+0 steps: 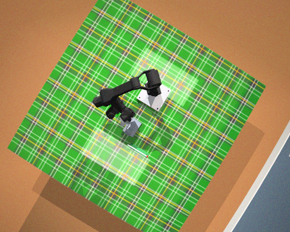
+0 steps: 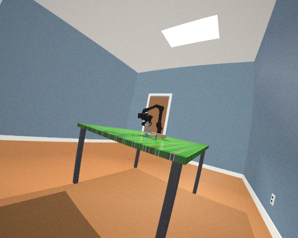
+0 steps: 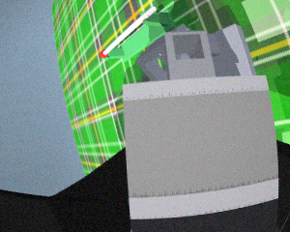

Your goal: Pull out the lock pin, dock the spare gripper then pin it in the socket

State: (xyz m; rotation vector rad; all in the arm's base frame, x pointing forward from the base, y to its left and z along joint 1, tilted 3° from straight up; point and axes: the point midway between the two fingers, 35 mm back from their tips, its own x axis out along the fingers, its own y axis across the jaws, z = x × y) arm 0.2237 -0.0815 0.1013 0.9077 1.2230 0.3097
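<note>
The socket is 50 mm ahead of my gripper tip, 40 mm to the left of it and 90 mm below it. From my gripper tip the other things lie so: green translucent block (160 mm ahead, 150 mm to the left, 110 mm below); then spare gripper (10 mm to the right, 10 mm above).
</note>
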